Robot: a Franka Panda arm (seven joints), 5 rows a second.
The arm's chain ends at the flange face. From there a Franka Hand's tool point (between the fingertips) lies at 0.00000 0.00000 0.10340 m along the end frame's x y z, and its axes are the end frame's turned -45 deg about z.
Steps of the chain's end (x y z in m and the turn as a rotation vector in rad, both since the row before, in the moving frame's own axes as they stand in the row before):
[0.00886 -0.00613 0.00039 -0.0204 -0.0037 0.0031]
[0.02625 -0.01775 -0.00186 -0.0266 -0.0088 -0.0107]
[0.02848 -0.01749 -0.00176 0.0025 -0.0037 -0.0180]
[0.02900 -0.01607 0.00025 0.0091 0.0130 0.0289]
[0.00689 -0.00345 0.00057 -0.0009 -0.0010 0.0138]
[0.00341 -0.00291 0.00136 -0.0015 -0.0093 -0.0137]
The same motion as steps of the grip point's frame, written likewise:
[0.00884 0.00315 0.00037 -0.0118 -0.0170 0.0031]
[0.02853 0.00733 -0.00190 -0.0126 -0.0250 -0.0107]
[0.03241 0.00732 -0.00176 0.0044 -0.0008 -0.0180]
[0.03348 0.00945 0.00024 -0.0028 0.0156 0.0289]
[0.00717 0.00242 0.00057 0.0001 -0.0013 0.0138]
[0.00368 -0.00021 0.00136 0.0055 -0.0076 -0.0137]

